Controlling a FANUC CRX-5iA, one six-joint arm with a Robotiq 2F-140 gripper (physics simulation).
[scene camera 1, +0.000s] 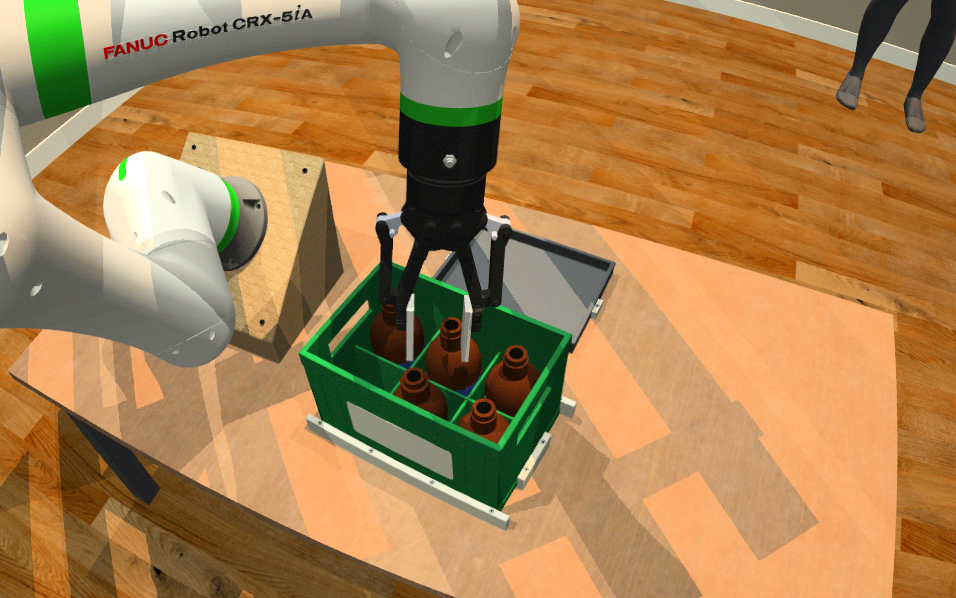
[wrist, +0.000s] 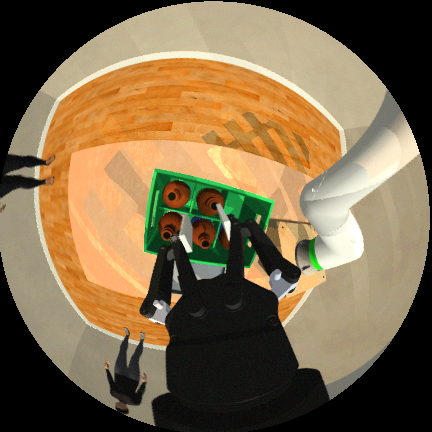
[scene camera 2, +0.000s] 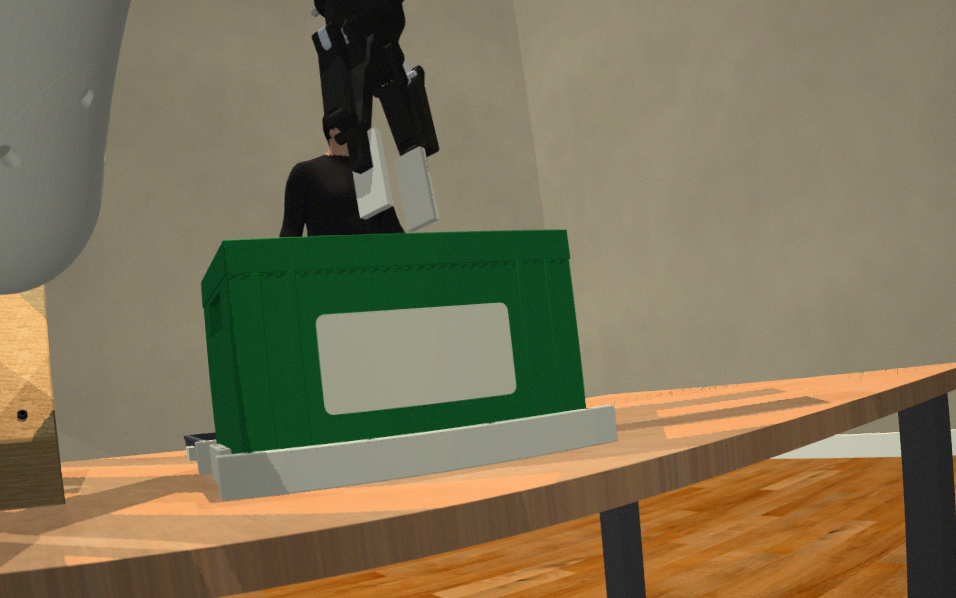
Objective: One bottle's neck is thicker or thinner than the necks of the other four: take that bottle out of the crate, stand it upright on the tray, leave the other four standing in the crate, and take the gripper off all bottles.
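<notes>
The green crate holds five upright brown bottles: back left, back middle, back right, front middle and front right, as scene camera 1 sees them. I cannot tell which neck differs; fingers partly hide the back-left one. My gripper is open and empty, its pads a little above the crate rim, near the back-middle bottle. The grey tray lies behind the crate.
The crate's front-left compartment is empty. Light strips stand along the crate's base on the table. The wooden base block is left of the crate. People stand beyond the table.
</notes>
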